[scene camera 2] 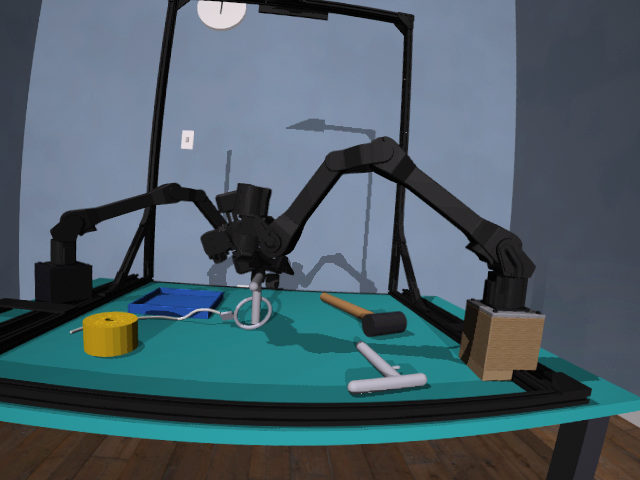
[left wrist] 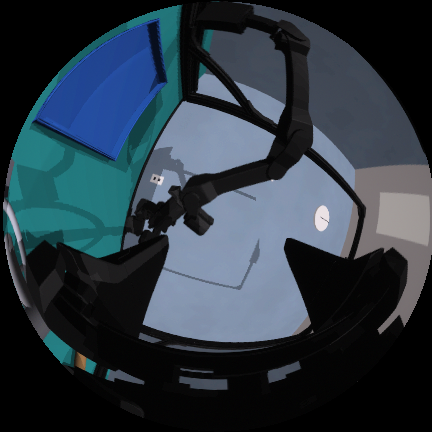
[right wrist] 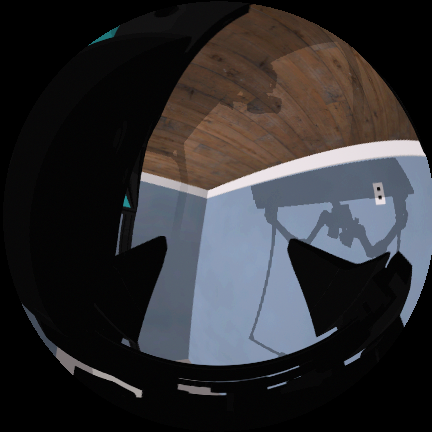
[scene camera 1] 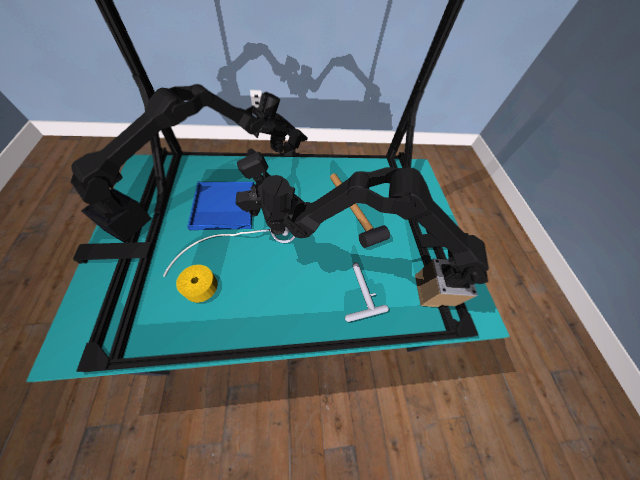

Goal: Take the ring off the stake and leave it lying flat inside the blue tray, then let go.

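Pixels of known places: left gripper, fingertip midpoint: (left wrist: 228, 243); right gripper, fingertip midpoint: (scene camera 2: 286, 273) (right wrist: 229, 244); left arm's base at its link origin: (scene camera 2: 504, 306) (scene camera 1: 454, 276); right arm's base at its link origin: (scene camera 2: 63, 264) (scene camera 1: 109, 206).
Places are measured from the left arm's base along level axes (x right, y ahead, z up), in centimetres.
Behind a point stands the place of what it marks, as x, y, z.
Note:
The pale ring (scene camera 1: 282, 241) {13.1, 47.9, -10.9} (scene camera 2: 252, 327) {12.8, 46.9, -11.0} is around the foot of the upright grey stake (scene camera 2: 256, 307) {16.5, 47.0, -7.5}, tilted; part of it shows in the left wrist view (left wrist: 15, 220). In scene camera 1 the left arm hides most of the stake. The blue tray (scene camera 1: 222, 206) {25.2, 69.7, -11.1} (scene camera 2: 178, 302) {26.2, 70.2, -11.1} (left wrist: 105, 100) {26.8, 66.5, -11.1} lies left of the stake, with its floor bare. My left gripper (left wrist: 228, 243) {26.2, 55.6, 9.3} is open with nothing between its fingers. It is near the stake's top and points toward the back wall; its wrist hides its fingertips in scene camera 1. My right gripper (scene camera 1: 298, 144) {63.7, 45.7, -7.2} (right wrist: 229, 244) {63.7, 45.7, -7.2} is open and empty above the back edge.
A white cord (scene camera 1: 206, 237) {12.4, 71.6, -11.0} (scene camera 2: 170, 317) {13.9, 66.3, -11.1} runs left from the ring. A yellow cylinder (scene camera 1: 199, 289) {-5.8, 67.1, -6.6} (scene camera 2: 110, 335) {-7.1, 66.5, -8.1} stands front left. A mallet (scene camera 1: 373, 236) {15.2, 19.0, -6.9} (scene camera 2: 383, 323) {13.7, 18.9, -8.2} and a grey T-shaped piece (scene camera 1: 367, 313) {-8.6, 21.9, -9.8} (scene camera 2: 387, 383) {-9.3, 22.3, -10.2} lie at the right. The two arms are close together at the middle.

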